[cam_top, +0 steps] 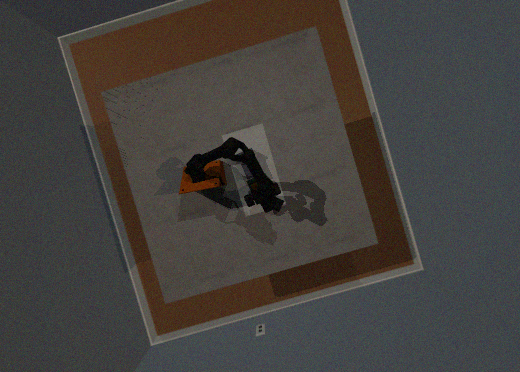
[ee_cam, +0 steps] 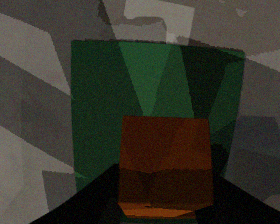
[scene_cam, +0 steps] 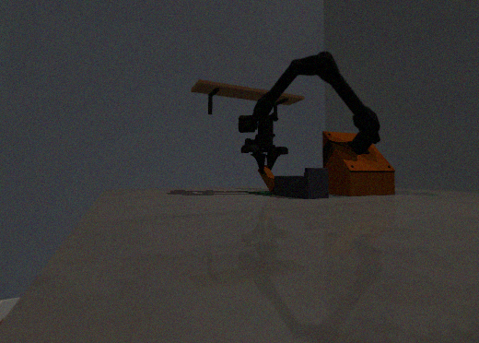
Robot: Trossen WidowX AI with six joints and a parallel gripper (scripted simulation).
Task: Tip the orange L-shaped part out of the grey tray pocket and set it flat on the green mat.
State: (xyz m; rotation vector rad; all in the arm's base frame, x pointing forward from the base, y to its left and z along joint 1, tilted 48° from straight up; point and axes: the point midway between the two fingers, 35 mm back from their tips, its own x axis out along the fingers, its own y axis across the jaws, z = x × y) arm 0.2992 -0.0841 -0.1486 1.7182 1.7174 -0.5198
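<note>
Now: the orange L-shaped part 2 cm behind my gripper tip, 3 cm to the left of it and 3 cm below it. From my gripper tip the other things lie so: green mat: 1 cm behind, 2 cm to the left, 9 cm below.
</note>
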